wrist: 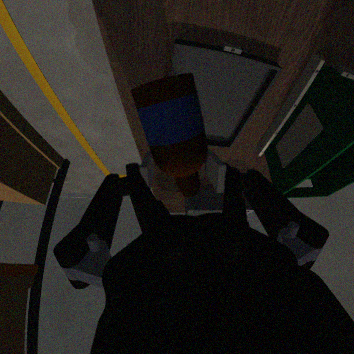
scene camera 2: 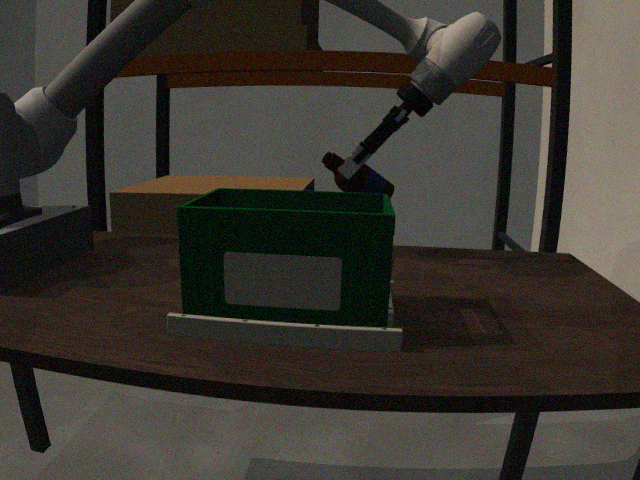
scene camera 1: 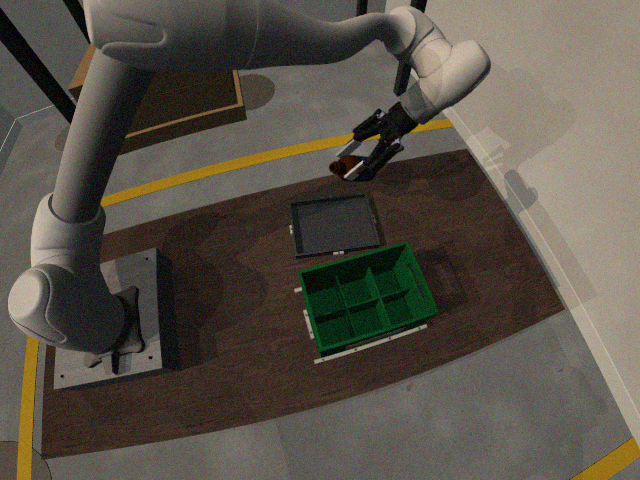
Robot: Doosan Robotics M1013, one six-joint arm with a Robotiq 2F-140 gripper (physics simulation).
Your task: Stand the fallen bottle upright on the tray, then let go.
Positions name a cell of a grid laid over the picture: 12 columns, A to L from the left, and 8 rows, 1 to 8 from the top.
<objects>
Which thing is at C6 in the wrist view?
My gripper.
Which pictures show my gripper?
The wrist view, scene camera 2 and scene camera 1: all of them.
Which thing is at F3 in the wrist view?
A brown bottle.
</objects>
